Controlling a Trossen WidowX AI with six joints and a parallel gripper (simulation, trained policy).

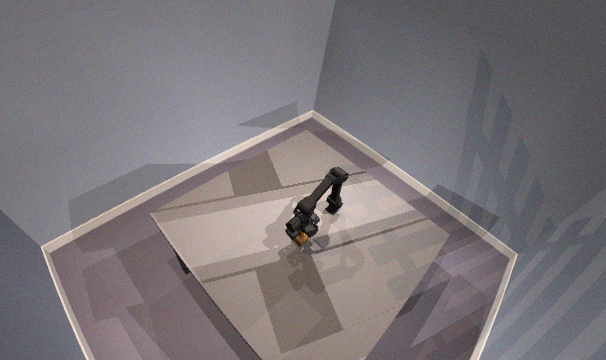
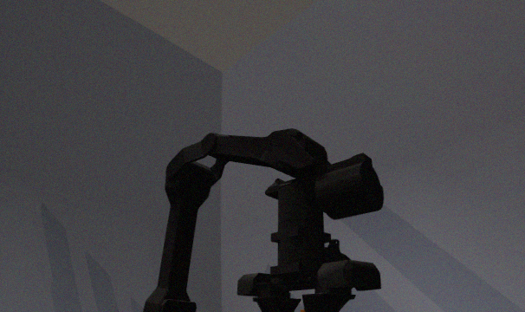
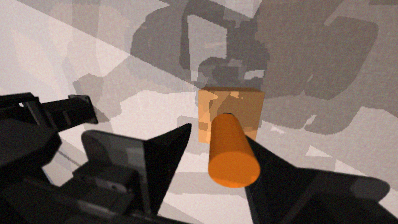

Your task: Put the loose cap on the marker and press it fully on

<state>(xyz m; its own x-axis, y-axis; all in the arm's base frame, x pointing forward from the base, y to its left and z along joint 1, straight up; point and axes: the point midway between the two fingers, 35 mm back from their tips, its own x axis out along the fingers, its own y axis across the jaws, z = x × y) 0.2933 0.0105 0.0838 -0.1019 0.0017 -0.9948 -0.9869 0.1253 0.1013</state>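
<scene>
My gripper tip is now 1 cm short of the orange cap, 1 cm to the right of it and 3 cm below it.
</scene>
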